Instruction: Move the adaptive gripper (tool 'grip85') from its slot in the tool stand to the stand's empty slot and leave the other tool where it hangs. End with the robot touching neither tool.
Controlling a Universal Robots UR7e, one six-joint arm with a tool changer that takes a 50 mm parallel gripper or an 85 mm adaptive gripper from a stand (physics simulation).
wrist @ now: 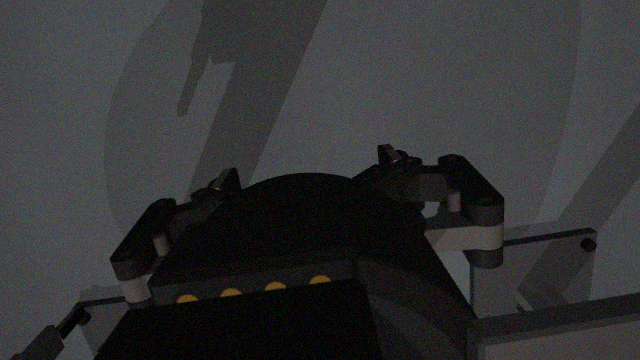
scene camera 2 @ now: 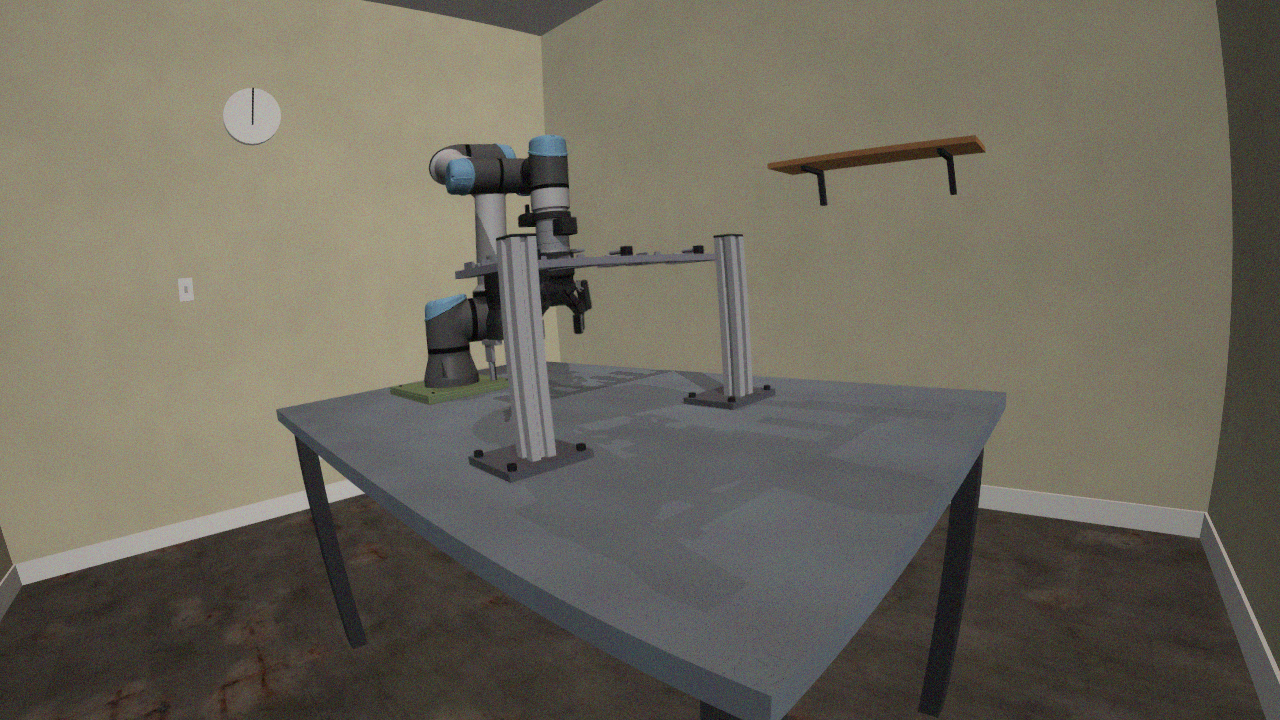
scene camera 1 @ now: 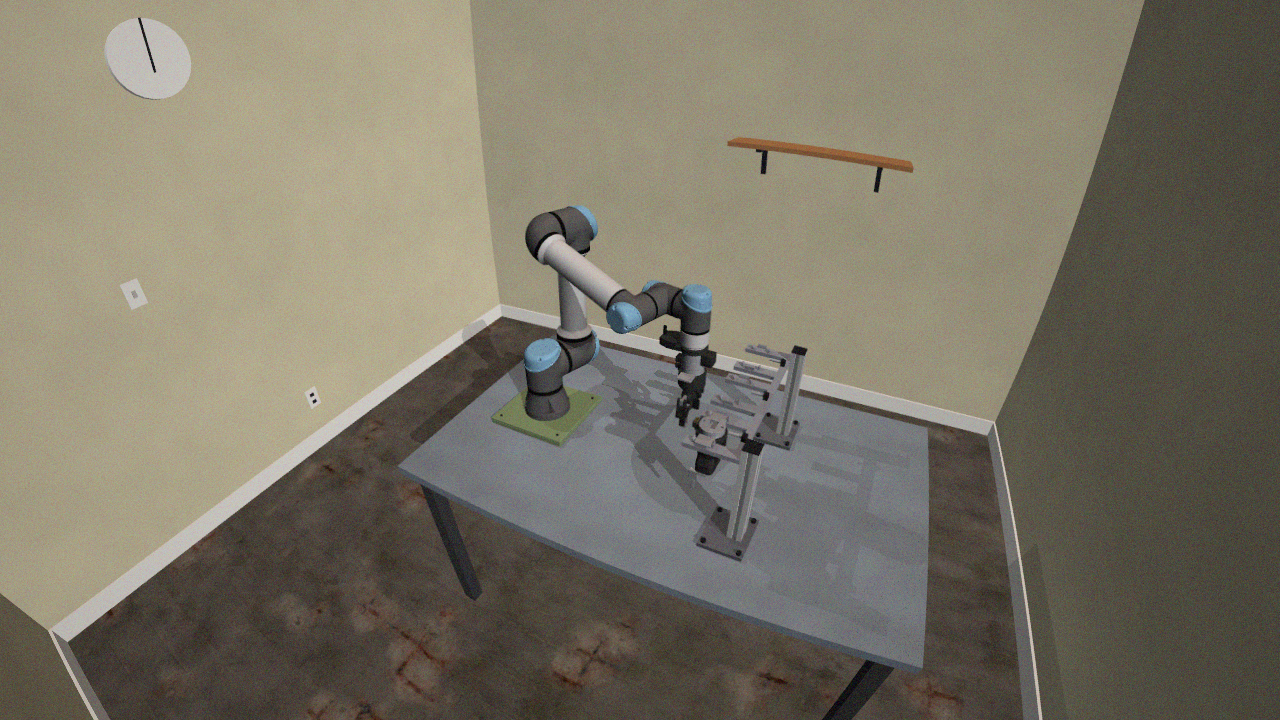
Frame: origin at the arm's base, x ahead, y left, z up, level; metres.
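Seen in the pictures: hand, its tool point: [scene camera 2: 553, 244]; arm's base, origin of its link: [scene camera 2: 451, 383] [scene camera 1: 547, 407].
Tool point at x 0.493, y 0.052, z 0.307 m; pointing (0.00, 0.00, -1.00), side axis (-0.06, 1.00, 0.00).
Note:
Offsets run from my tool point to a thing's top centre. "pt": to the spot under its first point. Level surfaces: height alone.
The adaptive gripper is mounted on my arm. My gripper [scene camera 1: 686, 411] [scene camera 2: 562, 313] [wrist: 309, 165] points down with its fingers apart and nothing between them. It is on the robot's side of the tool stand [scene camera 1: 745, 492] [scene camera 2: 528, 358], beside the middle forks. One of its fingers is partly hidden behind the near post in scene camera 2. The other tool @(0.025 m down, 0.135 m ahead, 0.174 m right) [scene camera 1: 707, 461] [scene camera 2: 491, 313] hangs in the slot nearest scene camera 1. The middle forks @(pt 0.033 m down, 0.143 m ahead, 0.060 m right) [scene camera 1: 732, 402] and the far forks @(pt 0.036 m down, 0.137 m ahead, 0.236 m left) [scene camera 1: 768, 350] hold no tool.
The stand's posts rise from bolted foot plates on the grey table @(0.324 m down) [scene camera 1: 590, 510] [scene camera 2: 644, 537]. The near post stands close to the hanging tool. The arm's green base plate [scene camera 1: 572, 420] [scene camera 2: 416, 391] is at the table's other side. A wooden shelf [scene camera 1: 819, 152] [scene camera 2: 877, 155] is on the wall.

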